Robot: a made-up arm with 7 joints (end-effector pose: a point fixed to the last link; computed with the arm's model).
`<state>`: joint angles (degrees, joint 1 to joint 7).
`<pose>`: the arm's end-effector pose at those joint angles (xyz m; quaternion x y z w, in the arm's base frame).
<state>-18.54 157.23 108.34 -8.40 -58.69 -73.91 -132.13</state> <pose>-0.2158 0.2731 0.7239 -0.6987 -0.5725 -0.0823 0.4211</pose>
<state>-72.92 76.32 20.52 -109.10 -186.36 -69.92 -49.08</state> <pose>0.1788 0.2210 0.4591 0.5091 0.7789 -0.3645 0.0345</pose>
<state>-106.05 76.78 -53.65 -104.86 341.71 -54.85 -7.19</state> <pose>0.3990 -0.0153 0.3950 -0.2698 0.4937 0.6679 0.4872</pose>
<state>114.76 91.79 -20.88 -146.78 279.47 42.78 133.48</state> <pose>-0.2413 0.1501 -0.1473 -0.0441 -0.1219 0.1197 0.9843</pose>
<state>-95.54 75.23 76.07 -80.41 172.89 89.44 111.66</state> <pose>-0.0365 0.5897 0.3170 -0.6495 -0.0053 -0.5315 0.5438</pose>
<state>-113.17 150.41 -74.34 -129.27 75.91 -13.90 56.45</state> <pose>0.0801 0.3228 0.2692 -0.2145 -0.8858 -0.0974 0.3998</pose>
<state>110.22 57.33 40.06 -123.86 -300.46 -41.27 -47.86</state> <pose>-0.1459 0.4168 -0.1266 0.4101 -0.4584 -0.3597 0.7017</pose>
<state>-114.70 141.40 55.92 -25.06 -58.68 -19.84 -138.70</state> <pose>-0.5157 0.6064 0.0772 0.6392 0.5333 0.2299 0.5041</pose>
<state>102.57 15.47 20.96 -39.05 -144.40 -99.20 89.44</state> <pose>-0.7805 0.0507 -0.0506 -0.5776 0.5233 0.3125 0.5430</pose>
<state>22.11 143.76 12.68 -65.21 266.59 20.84 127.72</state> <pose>0.4907 0.3582 0.3922 0.6475 -0.4820 -0.5068 0.3024</pose>
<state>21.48 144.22 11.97 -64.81 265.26 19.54 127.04</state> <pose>0.4880 0.3571 0.3988 0.6591 -0.4601 -0.5139 0.2996</pose>
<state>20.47 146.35 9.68 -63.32 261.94 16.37 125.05</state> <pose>0.4845 0.3509 0.4163 0.6902 -0.3927 -0.5351 0.2883</pose>
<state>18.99 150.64 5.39 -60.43 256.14 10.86 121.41</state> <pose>0.4779 0.3357 0.4498 0.7396 -0.2618 -0.5622 0.2613</pose>
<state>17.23 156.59 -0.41 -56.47 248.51 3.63 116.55</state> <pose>0.4650 0.3090 0.4975 0.7888 -0.0765 -0.5700 0.2169</pose>
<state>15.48 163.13 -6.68 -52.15 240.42 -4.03 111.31</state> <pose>0.4451 0.2705 0.5512 0.8163 0.1269 -0.5394 0.1630</pose>
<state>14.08 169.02 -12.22 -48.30 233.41 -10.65 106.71</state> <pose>0.4227 0.2268 0.5983 0.8165 0.3007 -0.4792 0.1149</pose>
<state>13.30 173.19 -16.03 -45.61 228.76 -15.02 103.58</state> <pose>0.4060 0.1904 0.6288 0.8032 0.4122 -0.4219 0.0829</pose>
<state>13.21 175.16 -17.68 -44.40 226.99 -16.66 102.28</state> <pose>0.4004 0.1718 0.6405 0.7943 0.4564 -0.3953 0.0680</pose>
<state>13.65 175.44 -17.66 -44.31 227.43 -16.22 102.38</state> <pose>0.4047 0.1691 0.6387 0.7945 0.4529 -0.3992 0.0646</pose>
